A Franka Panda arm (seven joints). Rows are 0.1 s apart.
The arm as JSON. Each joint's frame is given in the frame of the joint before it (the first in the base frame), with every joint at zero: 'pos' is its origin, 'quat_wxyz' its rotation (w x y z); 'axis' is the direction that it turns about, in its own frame. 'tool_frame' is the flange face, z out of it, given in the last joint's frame.
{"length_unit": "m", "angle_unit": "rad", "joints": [
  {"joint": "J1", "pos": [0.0, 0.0, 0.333], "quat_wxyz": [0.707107, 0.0, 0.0, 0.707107], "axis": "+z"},
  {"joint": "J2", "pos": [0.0, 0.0, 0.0], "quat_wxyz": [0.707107, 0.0, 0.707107, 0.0], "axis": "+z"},
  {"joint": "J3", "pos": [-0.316, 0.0, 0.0], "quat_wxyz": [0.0, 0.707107, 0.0, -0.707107], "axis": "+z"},
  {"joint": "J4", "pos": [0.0, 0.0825, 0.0], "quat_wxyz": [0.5, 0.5, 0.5, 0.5], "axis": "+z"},
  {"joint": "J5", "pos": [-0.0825, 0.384, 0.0], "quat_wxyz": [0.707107, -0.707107, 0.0, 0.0], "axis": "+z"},
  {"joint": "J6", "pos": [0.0, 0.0, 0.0], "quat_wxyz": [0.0, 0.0, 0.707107, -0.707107], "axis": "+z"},
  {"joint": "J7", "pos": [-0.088, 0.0, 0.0], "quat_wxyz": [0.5, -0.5, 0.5, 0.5], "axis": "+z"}
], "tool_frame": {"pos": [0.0, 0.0, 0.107], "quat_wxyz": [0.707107, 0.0, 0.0, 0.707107]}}
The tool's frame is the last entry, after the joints.
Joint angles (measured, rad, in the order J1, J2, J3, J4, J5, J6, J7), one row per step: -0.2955 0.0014 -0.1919 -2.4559 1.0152 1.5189 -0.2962; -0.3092 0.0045 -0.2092 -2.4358 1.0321 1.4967 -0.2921; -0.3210 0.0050 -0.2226 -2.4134 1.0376 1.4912 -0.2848; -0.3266 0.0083 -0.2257 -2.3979 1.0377 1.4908 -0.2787; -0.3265 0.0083 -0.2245 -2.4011 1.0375 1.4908 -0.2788; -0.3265 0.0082 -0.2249 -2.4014 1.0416 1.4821 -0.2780; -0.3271 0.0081 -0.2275 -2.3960 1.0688 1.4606 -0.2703; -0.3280 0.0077 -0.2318 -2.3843 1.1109 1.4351 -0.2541; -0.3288 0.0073 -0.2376 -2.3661 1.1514 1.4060 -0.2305; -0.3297 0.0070 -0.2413 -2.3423 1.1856 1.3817 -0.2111; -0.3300 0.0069 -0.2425 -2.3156 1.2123 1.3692 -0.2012; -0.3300 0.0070 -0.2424 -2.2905 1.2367 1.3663 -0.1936; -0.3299 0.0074 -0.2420 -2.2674 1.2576 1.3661 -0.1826; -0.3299 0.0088 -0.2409 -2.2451 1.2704 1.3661 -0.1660; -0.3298 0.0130 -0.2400 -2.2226 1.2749 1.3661 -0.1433
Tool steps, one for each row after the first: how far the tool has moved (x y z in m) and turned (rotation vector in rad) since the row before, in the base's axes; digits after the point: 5 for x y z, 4 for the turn. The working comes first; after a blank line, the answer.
Tool pose at each row, in the base's axes (x y z in m, rotation vector in rad; the steps are taken from these numbers as rounded here): 0.39431 -0.10188 0.30253 -1.7836 0.6373 0.4606; 0.39719 -0.11471 0.30995 -1.7541 0.6505 0.4311; 0.40080 -0.12787 0.31762 -1.7474 0.6663 0.3991; 0.40396 -0.13396 0.32133 -1.7496 0.6738 0.3865; 0.40323 -0.13289 0.32026 -1.7485 0.6740 0.3904; 0.40299 -0.13197 0.32098 -1.7399 0.6702 0.3943; 0.40543 -0.13151 0.32591 -1.7063 0.6681 0.3892; 0.41047 -0.13252 0.33450 -1.6596 0.6703 0.3756; 0.41655 -0.13499 0.34570 -1.6142 0.6713 0.3645; 0.42370 -0.13815 0.35829 -1.5819 0.6645 0.3487; 0.43160 -0.14167 0.37073 -1.5669 0.6526 0.3235; 0.43934 -0.14516 0.38197 -1.5581 0.6446 0.2948; 0.44629 -0.14836 0.39211 -1.5508 0.6415 0.2717; 0.45233 -0.15103 0.40093 -1.5478 0.6428 0.2600; 0.45775 -0.15365 0.40787 -1.5488 0.6505 0.2602

0.00288 -0.01283 0.00742 0.0191 -0.0128 -0.0331; 0.00361 -0.01316 0.00767 -0.0032 -0.0130 -0.0283; 0.00316 -0.00609 0.00371 -0.0062 -0.0043 -0.0102; -0.00073 0.00107 -0.00107 0.0015 0.0027 0.0015; -0.00024 0.00092 0.00072 0.0096 0.0003 0.0014; 0.00244 0.00046 0.00493 0.0306 -0.0052 -0.0128; 0.00504 -0.00101 0.00859 0.0400 -0.0085 -0.0245; 0.00608 -0.00247 0.01120 0.0395 -0.0074 -0.0222; 0.00715 -0.00316 0.01259 0.0289 -0.0149 -0.0160; 0.00790 -0.00352 0.01244 0.0126 -0.0239 -0.0128; 0.00774 -0.00349 0.01124 0.0050 -0.0235 -0.0151; 0.00695 -0.00320 0.01014 0.0032 -0.0168 -0.0142; 0.00604 -0.00267 0.00882 0.0002 -0.0067 -0.0086; 0.00542 -0.00262 0.00694 -0.0028 0.0051 -0.0040
